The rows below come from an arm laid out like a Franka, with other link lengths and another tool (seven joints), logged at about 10 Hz.
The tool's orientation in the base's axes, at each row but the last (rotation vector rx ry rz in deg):
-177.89, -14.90, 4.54
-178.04, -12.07, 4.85
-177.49, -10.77, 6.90
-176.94, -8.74, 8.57
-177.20, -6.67, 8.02
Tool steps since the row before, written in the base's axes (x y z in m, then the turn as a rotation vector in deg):
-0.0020, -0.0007, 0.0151, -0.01, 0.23, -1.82
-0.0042, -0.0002, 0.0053, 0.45, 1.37, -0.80
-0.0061, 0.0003, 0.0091, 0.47, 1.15, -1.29
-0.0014, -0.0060, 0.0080, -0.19, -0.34, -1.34
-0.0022, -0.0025, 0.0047, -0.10, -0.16, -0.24
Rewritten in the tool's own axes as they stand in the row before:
-0.0028, -0.0001, -0.0150, 0.12, -0.18, 1.82
-0.0045, -0.0005, -0.0051, 0.67, -1.27, 0.80
-0.0067, -0.0014, -0.0086, 0.70, -1.03, 1.28
-0.0027, 0.0054, -0.0081, -0.10, 0.39, 1.34
-0.0028, 0.0021, -0.0046, -0.09, 0.16, 0.24

